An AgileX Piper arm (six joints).
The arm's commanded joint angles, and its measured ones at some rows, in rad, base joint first. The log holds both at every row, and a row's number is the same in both.
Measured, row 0:
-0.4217 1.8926 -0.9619 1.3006 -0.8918 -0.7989
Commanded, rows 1 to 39:
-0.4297 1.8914 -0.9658 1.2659 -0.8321 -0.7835
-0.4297 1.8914 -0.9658 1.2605 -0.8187 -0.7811
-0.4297 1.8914 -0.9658 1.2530 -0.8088 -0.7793
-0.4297 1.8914 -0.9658 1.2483 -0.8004 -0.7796
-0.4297 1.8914 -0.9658 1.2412 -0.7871 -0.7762
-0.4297 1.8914 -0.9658 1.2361 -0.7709 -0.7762
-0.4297 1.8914 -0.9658 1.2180 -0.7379 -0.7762
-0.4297 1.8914 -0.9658 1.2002 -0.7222 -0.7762
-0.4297 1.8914 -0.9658 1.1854 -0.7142 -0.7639
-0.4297 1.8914 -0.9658 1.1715 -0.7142 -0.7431
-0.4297 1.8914 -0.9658 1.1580 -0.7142 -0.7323
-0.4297 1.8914 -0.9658 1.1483 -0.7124 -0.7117
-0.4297 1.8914 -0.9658 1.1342 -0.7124 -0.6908
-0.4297 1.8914 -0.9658 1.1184 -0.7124 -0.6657
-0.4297 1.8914 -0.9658 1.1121 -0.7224 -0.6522
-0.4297 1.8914 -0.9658 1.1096 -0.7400 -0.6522
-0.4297 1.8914 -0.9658 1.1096 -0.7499 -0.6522
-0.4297 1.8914 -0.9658 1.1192 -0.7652 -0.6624
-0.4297 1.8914 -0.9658 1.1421 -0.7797 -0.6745
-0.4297 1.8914 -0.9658 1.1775 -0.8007 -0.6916
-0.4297 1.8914 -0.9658 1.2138 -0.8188 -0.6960
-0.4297 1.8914 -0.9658 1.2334 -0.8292 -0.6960
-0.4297 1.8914 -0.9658 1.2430 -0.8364 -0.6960
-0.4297 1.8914 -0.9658 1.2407 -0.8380 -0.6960
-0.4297 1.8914 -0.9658 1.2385 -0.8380 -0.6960
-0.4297 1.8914 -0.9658 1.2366 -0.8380 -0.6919
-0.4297 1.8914 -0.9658 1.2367 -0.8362 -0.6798
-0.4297 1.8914 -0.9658 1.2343 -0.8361 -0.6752
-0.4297 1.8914 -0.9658 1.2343 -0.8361 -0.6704
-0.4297 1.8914 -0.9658 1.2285 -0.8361 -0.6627
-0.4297 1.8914 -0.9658 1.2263 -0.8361 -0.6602
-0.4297 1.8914 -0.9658 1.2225 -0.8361 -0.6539
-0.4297 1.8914 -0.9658 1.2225 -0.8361 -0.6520
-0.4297 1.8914 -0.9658 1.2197 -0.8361 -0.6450
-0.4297 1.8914 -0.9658 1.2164 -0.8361 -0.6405
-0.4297 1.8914 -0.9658 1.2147 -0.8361 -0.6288
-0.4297 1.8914 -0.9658 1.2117 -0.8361 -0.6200
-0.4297 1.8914 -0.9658 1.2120 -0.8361 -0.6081
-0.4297 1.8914 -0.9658 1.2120 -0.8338 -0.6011
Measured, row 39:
-0.4241 1.8926 -0.9619 1.2283 -0.8245 -0.6379
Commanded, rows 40 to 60:
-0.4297 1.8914 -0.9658 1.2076 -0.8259 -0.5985
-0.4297 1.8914 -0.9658 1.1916 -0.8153 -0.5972
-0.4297 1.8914 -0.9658 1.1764 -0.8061 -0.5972
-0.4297 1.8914 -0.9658 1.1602 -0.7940 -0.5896
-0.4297 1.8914 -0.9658 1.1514 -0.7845 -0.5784
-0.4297 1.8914 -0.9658 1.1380 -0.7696 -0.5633
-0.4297 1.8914 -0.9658 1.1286 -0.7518 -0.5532
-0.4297 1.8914 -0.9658 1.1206 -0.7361 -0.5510
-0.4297 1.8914 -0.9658 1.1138 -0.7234 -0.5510
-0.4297 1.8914 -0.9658 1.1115 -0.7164 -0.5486
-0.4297 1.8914 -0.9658 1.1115 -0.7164 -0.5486
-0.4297 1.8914 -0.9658 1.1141 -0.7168 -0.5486
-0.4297 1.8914 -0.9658 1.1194 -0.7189 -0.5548
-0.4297 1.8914 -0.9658 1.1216 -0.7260 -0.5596
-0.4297 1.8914 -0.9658 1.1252 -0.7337 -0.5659
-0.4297 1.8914 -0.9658 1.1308 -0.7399 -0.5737
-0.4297 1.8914 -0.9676 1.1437 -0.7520 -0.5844
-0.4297 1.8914 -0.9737 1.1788 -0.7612 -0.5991
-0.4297 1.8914 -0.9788 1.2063 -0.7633 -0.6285
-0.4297 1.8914 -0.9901 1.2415 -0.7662 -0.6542
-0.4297 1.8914 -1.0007 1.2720 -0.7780 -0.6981
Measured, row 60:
-0.4241 1.8926 -0.9680 1.1697 -0.7407 -0.5910
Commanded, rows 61 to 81:
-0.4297 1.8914 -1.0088 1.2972 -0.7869 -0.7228
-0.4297 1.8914 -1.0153 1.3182 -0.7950 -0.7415
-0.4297 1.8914 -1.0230 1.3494 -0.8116 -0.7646
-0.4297 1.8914 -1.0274 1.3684 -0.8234 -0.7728
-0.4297 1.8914 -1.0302 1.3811 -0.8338 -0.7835
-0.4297 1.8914 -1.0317 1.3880 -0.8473 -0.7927
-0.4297 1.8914 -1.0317 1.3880 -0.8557 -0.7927
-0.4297 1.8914 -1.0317 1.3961 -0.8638 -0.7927
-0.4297 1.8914 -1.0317 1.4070 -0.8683 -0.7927
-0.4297 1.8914 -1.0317 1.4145 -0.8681 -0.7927
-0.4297 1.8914 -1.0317 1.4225 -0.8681 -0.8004
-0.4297 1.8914 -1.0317 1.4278 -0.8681 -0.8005
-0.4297 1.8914 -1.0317 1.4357 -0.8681 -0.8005
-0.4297 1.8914 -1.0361 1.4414 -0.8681 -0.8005
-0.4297 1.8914 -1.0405 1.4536 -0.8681 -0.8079
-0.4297 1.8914 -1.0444 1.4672 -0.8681 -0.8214
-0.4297 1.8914 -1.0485 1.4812 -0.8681 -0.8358
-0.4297 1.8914 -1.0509 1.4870 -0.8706 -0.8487
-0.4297 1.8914 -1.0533 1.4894 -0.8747 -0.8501
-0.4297 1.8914 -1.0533 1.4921 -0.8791 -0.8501
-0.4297 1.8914 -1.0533 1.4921 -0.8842 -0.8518
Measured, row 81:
-0.4241 1.8926 -1.0437 1.4790 -0.8574 -0.8257
